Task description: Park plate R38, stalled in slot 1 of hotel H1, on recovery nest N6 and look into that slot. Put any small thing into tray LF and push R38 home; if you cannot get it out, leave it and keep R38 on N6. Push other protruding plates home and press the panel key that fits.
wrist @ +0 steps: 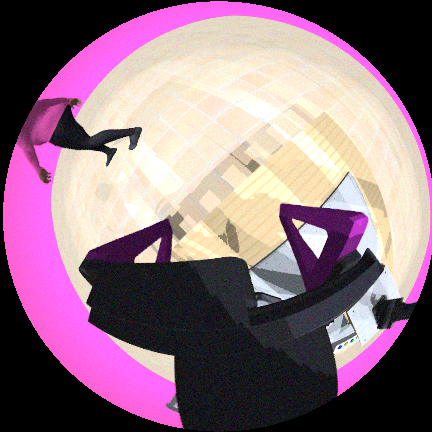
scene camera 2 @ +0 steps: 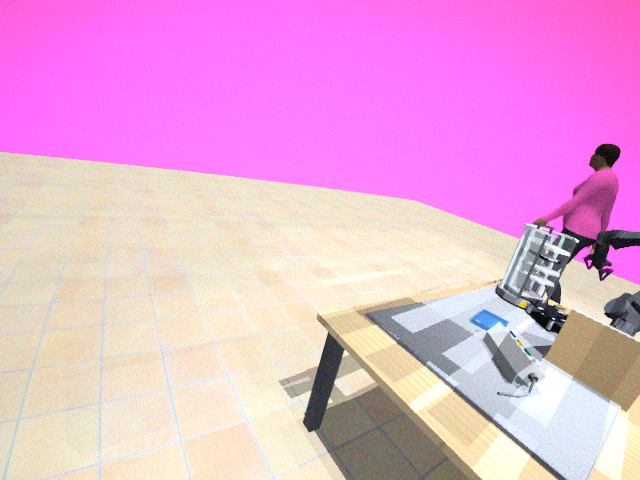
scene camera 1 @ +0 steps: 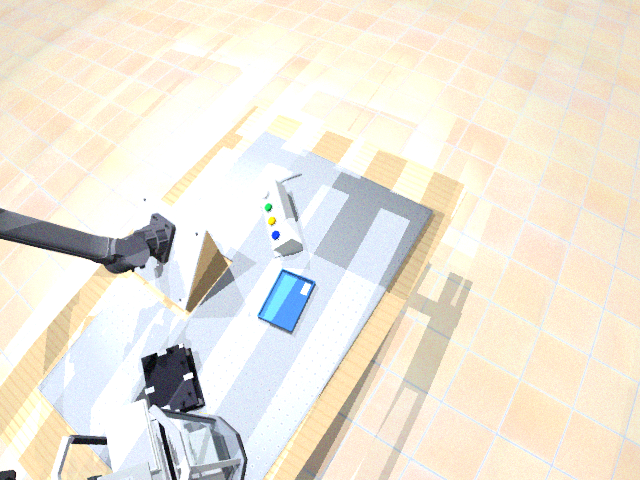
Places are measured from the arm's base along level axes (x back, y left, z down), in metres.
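Pixels of known places: gripper, fingertip midpoint: (wrist: 225, 217) (scene camera 2: 595, 274); arm's base, origin of the base link: (scene camera 2: 612, 344) (scene camera 1: 161, 237).
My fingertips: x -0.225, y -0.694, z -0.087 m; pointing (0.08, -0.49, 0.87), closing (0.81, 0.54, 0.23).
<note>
Ahead of a thing's pixels: the offset from my fingertips to its middle. "pt": to the spot under its first point.
My gripper (scene camera 2: 596, 269) (wrist: 225, 217) is open and empty. In scene camera 2 it hangs to the right of the clear-walled hotel (scene camera 1: 126, 431) (scene camera 2: 518, 260), apart from it. The hotel shows several pale shelf levels; its slot labels, R38 and slot 1's inside cannot be made out. A black nest block @(dz +0.186, dx -0.026, dy +0.415 m) (scene camera 1: 173, 379) (scene camera 2: 549, 316) with pale corner pads sits beside the hotel, with no plate visible on it. The blue tray @(dz +0.215, dx -0.133, dy +0.774 m) (scene camera 1: 284, 299) (scene camera 2: 488, 319) has a white label and holds no visible part. The panel @(dz +0.182, dx +0.033, dy +0.966 m) (scene camera 1: 283, 206) (scene camera 2: 509, 356) has green @(dz +0.160, dx +0.067, dy +0.965 m) (scene camera 1: 268, 207), yellow @(dz +0.160, dx +0.028, dy +0.932 m) (scene camera 1: 271, 220) and blue keys @(dz +0.160, dx -0.010, dy +0.901 m) (scene camera 1: 275, 235).
A dark jointed arm part (scene camera 1: 62, 240) (scene camera 2: 626, 312) (wrist: 395, 312) meets a white-faced, brown-sided board (scene camera 1: 209, 273) (scene camera 2: 594, 356). A cable @(pt dz +0.217, dx +0.118, dy +1.116 m) (scene camera 2: 514, 394) runs from the panel. A person in pink (scene camera 2: 591, 198) (wrist: 45, 120) stands behind the hotel, one hand near its top in scene camera 2.
</note>
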